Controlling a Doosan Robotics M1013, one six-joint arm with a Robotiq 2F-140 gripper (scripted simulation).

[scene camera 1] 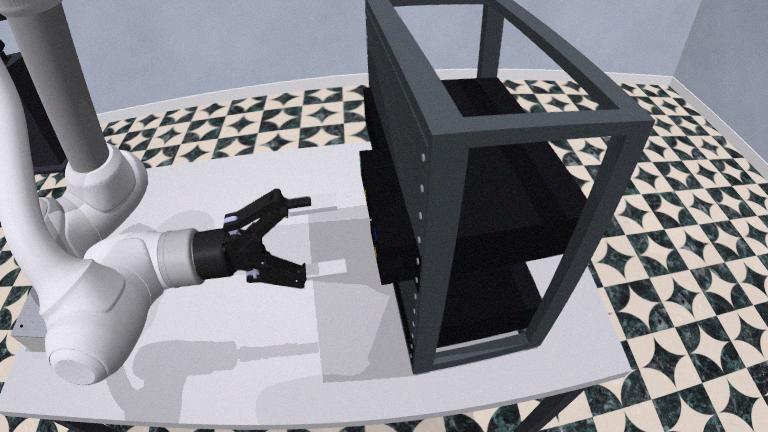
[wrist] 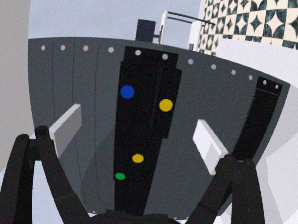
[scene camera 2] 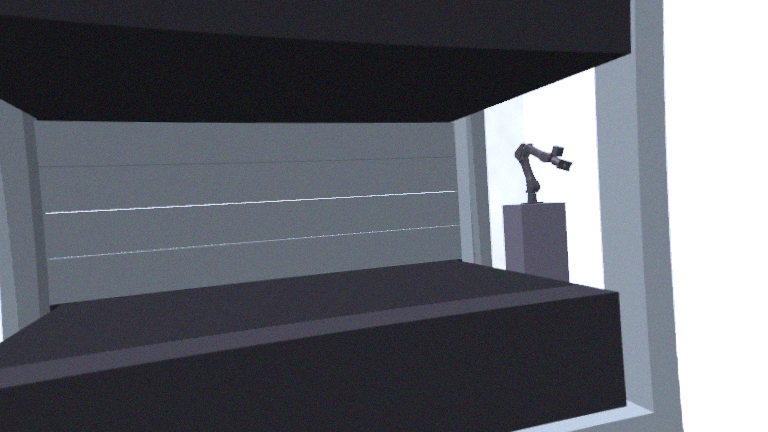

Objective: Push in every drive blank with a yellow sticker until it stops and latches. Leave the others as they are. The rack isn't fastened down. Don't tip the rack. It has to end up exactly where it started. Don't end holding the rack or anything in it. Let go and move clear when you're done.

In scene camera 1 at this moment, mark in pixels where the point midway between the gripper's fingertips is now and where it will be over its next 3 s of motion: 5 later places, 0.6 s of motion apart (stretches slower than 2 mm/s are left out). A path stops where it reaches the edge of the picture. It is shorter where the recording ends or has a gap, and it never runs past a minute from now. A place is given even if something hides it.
My gripper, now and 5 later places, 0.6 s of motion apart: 341,236; 357,234; 350,221; 337,196; 359,190; 364,190
